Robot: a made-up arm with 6 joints. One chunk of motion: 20 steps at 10 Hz.
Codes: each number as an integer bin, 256 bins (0 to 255) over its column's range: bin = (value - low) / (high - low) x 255, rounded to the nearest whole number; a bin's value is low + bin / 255 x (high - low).
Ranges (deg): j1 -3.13..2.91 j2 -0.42..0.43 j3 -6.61..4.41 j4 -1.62..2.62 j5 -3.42..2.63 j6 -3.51..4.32
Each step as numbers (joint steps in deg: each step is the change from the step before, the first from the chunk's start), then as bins.
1 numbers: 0.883 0.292 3.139 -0.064 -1.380 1.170
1 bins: 169 214 226 94 86 152
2 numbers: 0.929 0.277 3.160 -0.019 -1.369 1.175
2 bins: 171 209 226 96 86 153
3 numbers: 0.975 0.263 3.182 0.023 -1.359 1.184
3 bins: 173 205 227 99 87 153
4 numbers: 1.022 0.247 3.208 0.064 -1.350 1.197
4 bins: 175 200 227 101 87 153
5 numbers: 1.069 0.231 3.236 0.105 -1.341 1.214
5 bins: 177 195 228 104 88 154
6 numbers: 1.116 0.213 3.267 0.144 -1.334 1.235
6 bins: 179 190 229 106 88 155
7 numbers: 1.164 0.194 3.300 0.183 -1.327 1.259
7 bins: 181 184 229 108 88 155
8 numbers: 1.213 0.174 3.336 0.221 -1.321 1.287
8 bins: 183 178 230 111 88 156
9 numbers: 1.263 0.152 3.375 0.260 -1.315 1.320
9 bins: 185 172 231 113 89 157
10 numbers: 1.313 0.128 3.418 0.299 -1.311 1.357
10 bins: 188 164 232 115 89 159
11 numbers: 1.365 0.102 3.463 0.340 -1.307 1.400
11 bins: 190 157 233 118 89 160
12 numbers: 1.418 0.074 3.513 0.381 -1.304 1.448
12 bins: 192 148 234 120 89 161
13 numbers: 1.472 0.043 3.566 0.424 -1.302 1.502
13 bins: 194 139 235 123 89 163
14 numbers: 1.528 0.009 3.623 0.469 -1.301 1.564
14 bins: 197 129 237 126 89 165
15 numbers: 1.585 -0.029 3.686 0.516 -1.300 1.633
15 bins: 199 117 238 128 89 167
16 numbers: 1.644 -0.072 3.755 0.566 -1.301 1.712
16 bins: 202 104 240 131 89 170
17 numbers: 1.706 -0.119 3.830 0.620 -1.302 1.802
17 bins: 204 90 242 135 89 173
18 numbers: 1.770 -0.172 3.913 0.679 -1.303 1.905
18 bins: 207 74 243 138 89 176
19 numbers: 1.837 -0.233 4.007 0.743 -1.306 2.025
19 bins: 210 56 246 142 89 180
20 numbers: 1.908 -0.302 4.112 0.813 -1.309 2.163
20 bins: 213 35 248 146 89 185
